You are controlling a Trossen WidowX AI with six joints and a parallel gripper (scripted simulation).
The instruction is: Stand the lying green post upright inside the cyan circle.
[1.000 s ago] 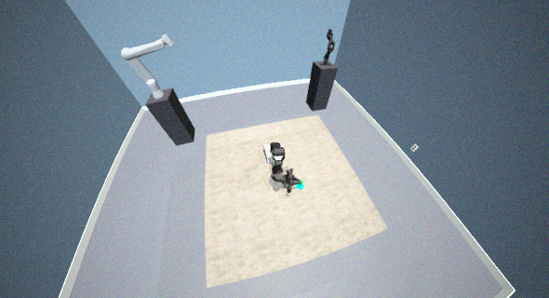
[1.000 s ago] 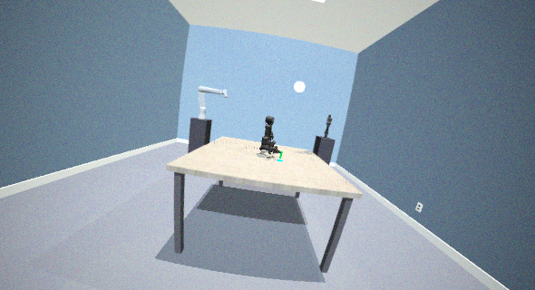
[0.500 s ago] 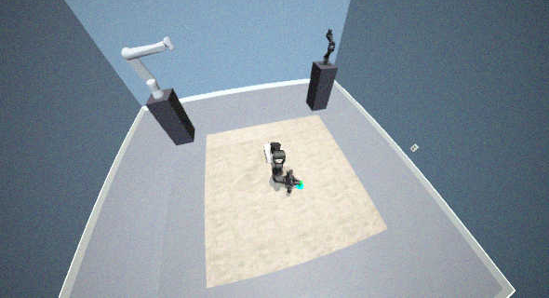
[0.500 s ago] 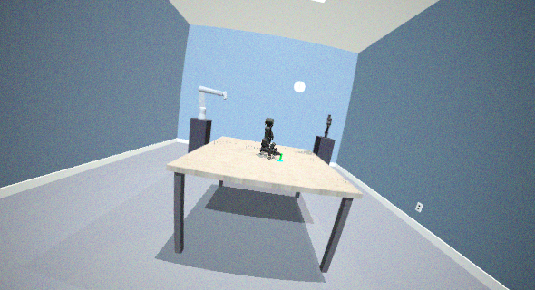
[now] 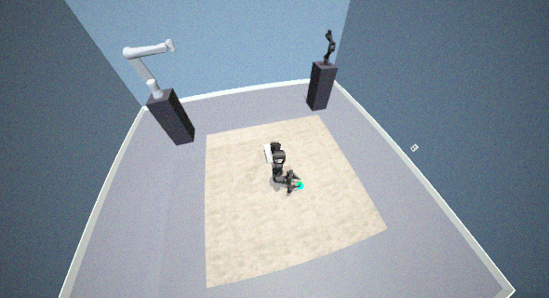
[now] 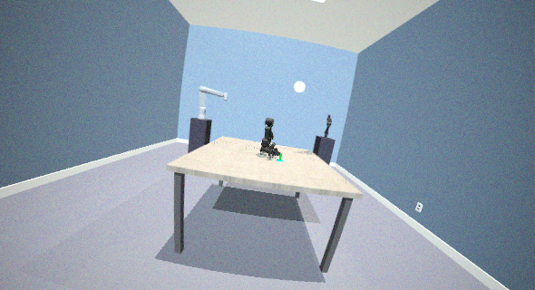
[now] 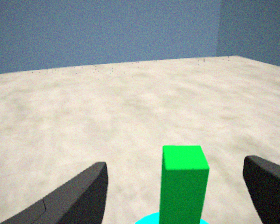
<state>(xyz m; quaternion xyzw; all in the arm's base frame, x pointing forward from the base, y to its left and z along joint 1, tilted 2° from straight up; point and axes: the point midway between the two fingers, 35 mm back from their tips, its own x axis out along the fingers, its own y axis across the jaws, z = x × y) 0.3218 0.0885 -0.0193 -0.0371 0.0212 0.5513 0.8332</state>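
My gripper tip is now 2 cm above the green post. Also, from my gripper tip: cyan patch 6 cm below.
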